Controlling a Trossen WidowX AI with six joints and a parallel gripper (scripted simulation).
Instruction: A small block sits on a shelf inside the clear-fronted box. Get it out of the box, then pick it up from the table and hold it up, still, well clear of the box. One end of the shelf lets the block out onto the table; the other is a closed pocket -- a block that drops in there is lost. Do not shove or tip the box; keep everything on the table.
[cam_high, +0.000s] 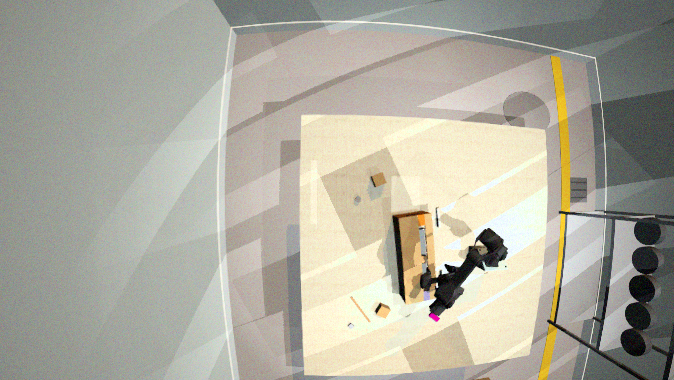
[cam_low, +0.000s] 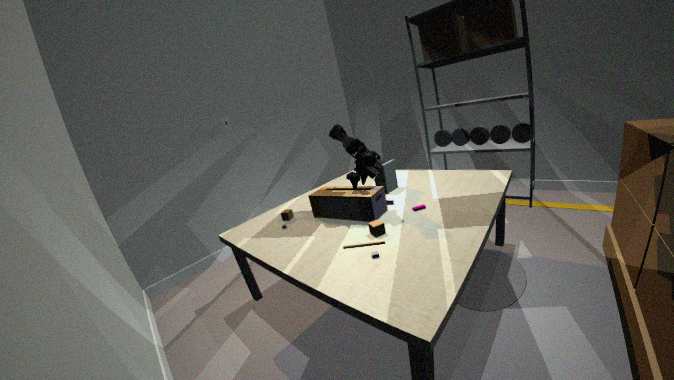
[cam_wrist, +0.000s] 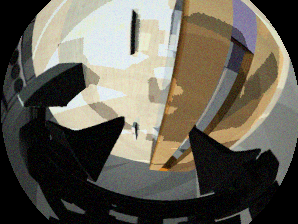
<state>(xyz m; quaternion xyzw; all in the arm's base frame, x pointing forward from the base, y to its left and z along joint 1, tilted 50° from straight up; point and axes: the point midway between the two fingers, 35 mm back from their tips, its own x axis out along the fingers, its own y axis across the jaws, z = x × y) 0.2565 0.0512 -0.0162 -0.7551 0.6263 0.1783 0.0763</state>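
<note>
The small tan block is 6 cm ahead of my gripper tip, 3 cm below it and 2 cm to the right of it. The rest, counted from my gripper tip: thin stick: 29 cm ahead, 26 cm to the left, 12 cm below; then tan box: 6 cm below, 5 cm ahead, 3 cm to the right; then magenta block: 29 cm to the left, 12 cm below, 9 cm behind.
</note>
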